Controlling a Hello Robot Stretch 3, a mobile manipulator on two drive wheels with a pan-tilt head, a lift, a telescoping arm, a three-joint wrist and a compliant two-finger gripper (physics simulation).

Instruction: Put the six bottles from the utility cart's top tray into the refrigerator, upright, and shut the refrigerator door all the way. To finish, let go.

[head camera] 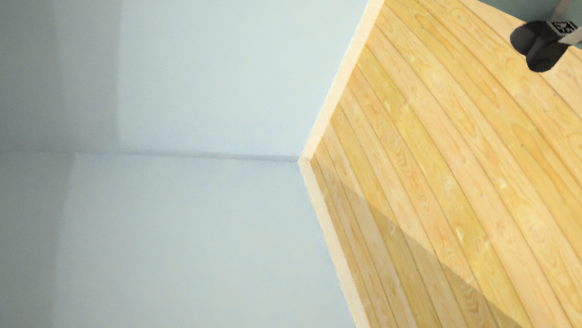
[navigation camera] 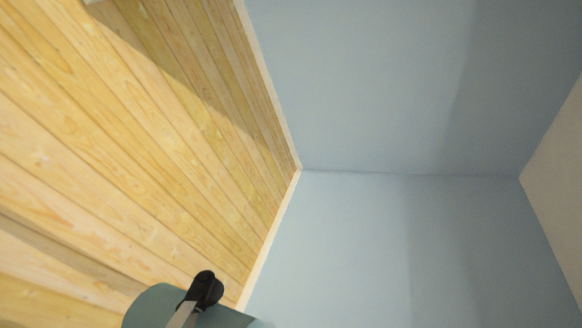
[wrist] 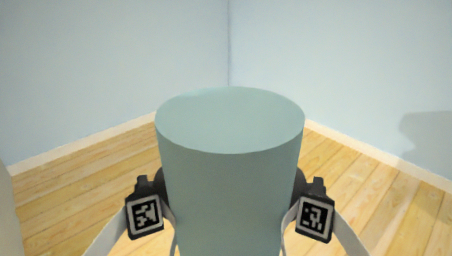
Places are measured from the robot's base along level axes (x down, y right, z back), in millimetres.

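Where they show: gripper, fingertip midpoint: (navigation camera: 213, 313).
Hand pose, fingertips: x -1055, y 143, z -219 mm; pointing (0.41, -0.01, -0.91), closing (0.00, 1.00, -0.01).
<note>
After its pixels a point has its place.
A teal bottle (wrist: 230, 185) stands upright between the two fingers of my gripper (wrist: 230, 181) @[z -219, x -1055, y 143 mm] in the wrist view, with a fingertip pressed on each side. My gripper is shut on it. The bottle's lower end is cut off by the frame. Part of the bottle (navigation camera: 155, 305) @[z -167, x -1021, y 112 mm] shows at the bottom of the navigation view, with a dark fingertip against it. In the head view a fingertip shows at the top right, beside a sliver of the bottle (head camera: 520, 7) @[z -184, x -1103, y 108 mm]. The utility cart, its other bottles and the refrigerator cannot be made out in these views.
Pale blue walls (head camera: 200, 90) @[z -2441, x -889, y 453 mm] (navigation camera: 360, 90) @[z -2071, x -972, y -725 mm] (wrist: 100, 60) meet in a corner above a wooden floor (head camera: 450, 125) @[z -1362, x 0, y 228 mm] (navigation camera: 125, 125) @[z -612, x -1, y -211 mm] (wrist: 75, 185) with a cream baseboard (head camera: 332, 100) @[z -2414, x -44, y 463 mm] (navigation camera: 267, 80) @[z -1895, x -46, y -888 mm] (wrist: 85, 142). A pale upright surface (wrist: 7, 215) stands at the wrist view's left edge.
</note>
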